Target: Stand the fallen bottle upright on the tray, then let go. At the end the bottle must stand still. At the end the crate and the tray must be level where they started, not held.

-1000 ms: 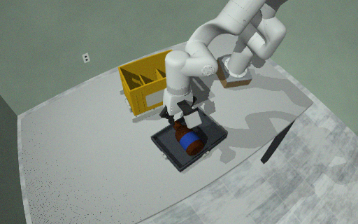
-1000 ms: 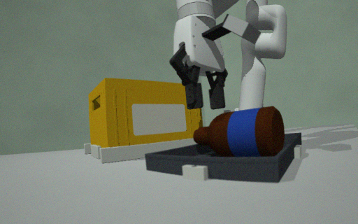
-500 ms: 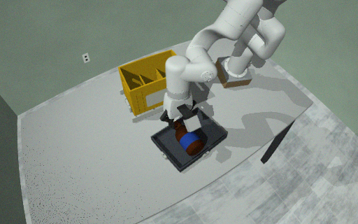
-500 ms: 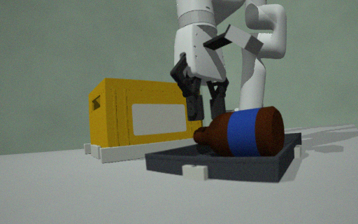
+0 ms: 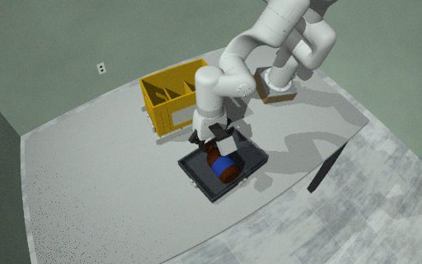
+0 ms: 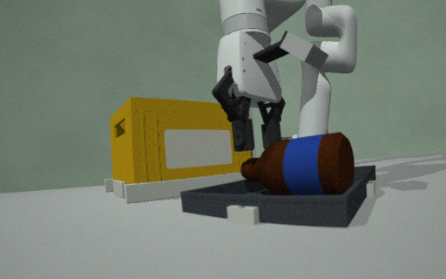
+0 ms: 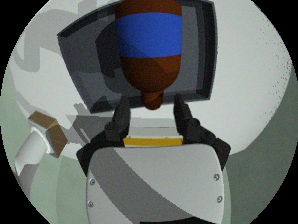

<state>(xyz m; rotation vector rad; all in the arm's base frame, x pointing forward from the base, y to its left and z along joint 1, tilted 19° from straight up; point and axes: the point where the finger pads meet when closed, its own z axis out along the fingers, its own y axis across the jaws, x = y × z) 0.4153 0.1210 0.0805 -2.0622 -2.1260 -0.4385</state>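
My gripper is now 50 mm to the right of the brown bottle and 40 mm above it. From my hand the other things lie so: dark grey tray: 20 mm behind, 50 mm to the left, 70 mm below; then yellow crate: 10 mm behind, 240 mm to the right.
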